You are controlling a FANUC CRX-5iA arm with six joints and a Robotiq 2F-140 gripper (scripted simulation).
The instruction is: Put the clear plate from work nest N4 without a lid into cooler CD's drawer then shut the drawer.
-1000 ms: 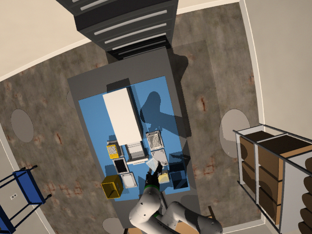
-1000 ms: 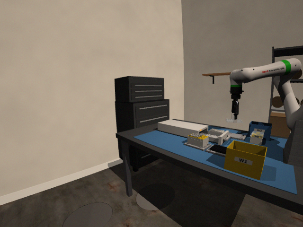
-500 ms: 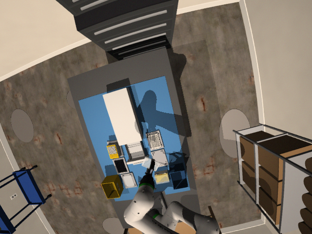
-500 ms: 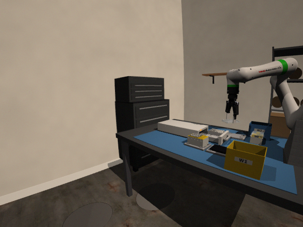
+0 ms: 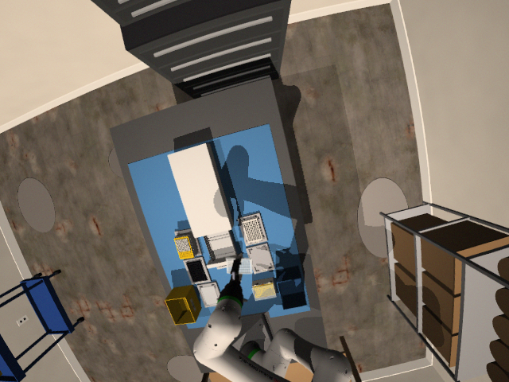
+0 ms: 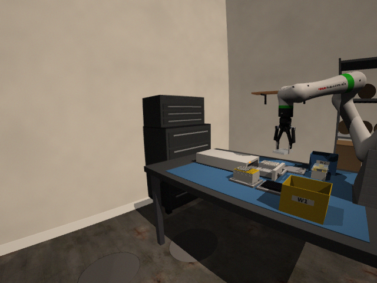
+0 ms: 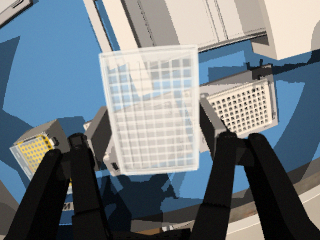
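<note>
Now: the drawer 110 mm ahead of my hand, 90 mm to the left of it and 140 mm below it. Round my hand: white well plate (110 mm ahead, 100 mm to the right, 150 mm below); then clear plate (20 mm below); then grey nest (70 mm behind, 80 mm to the right, 160 mm below).
</note>
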